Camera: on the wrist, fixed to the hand. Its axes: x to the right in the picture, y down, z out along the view.
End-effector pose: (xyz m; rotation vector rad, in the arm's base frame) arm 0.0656 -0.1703 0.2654 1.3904 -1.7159 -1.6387
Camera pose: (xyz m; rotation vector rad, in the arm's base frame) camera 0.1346 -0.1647 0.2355 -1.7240 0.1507 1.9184
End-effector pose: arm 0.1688 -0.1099 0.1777 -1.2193 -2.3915 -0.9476
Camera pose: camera 0.1382 -0.1788 0.1763 -0.4651 2.2575 1.0187
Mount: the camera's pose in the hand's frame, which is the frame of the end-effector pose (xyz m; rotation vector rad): -0.0243 -0.0543 -0.0463 -0.3160 -0.3509 -1.4713
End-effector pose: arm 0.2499 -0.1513 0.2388 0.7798 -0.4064 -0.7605
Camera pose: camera 0.2358 -0.1367 0.1662 0.5487 0.0667 -2.2922
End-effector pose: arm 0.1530 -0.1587 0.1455 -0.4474 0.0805 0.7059
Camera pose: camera 0.1730 -0.2295 0.1291 -0.5411 -0.6514 -0.6756
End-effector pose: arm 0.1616 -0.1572 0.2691 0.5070 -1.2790 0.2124
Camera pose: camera 0.2175 -0.1796 0.2237 1.0979 -0.9503 -1.3255
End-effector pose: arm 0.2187 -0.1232 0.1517 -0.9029 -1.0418 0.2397
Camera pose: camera 0.2319 -0.1958 0.1673 -0.1719 -1.8408 -1.0514
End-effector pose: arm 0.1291 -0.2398 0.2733 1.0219 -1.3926 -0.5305
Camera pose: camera 0.1831 -0.2344 0.2210 1.6153 -0.5518 -1.9889
